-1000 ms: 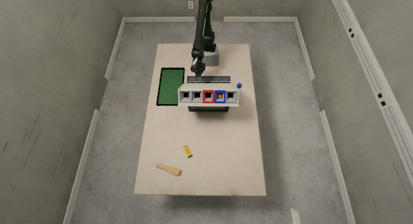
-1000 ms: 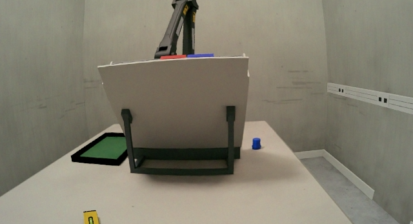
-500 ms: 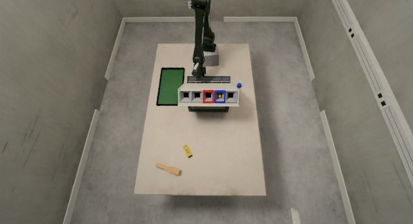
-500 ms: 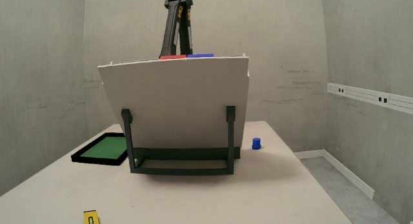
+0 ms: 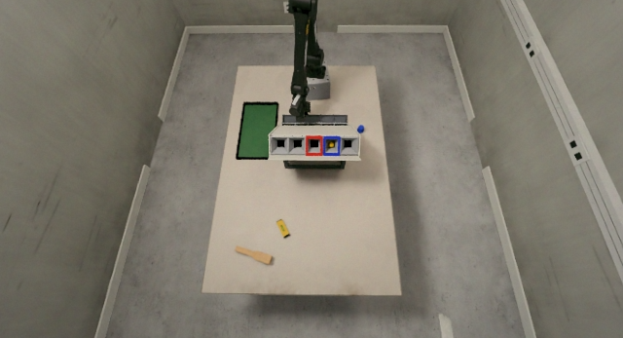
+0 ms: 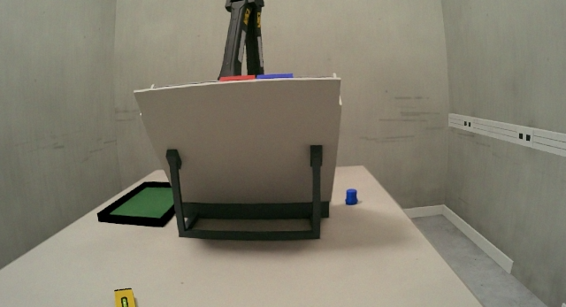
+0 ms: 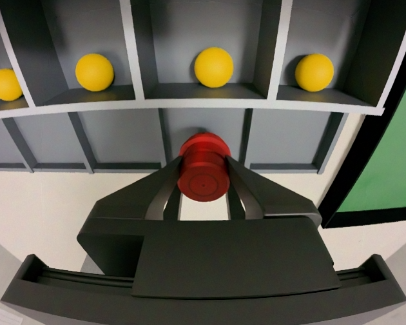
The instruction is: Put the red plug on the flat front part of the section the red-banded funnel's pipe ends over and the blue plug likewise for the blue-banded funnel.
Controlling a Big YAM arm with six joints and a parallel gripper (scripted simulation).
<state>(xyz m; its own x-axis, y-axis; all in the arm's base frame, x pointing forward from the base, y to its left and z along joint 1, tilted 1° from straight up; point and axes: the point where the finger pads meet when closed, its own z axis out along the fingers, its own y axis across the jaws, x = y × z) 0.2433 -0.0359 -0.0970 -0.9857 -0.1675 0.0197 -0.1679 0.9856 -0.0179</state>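
Now: hand 350 mm to the right of the blue plug, 30 mm above it and 10 mm short of it. The rest, counted from my hand: green marble tray: 240 mm to the right, 110 mm ahead, 50 mm below; then red plug: right at my hand; then cover: 170 mm ahead, 160 mm above, 100 mm to the left.
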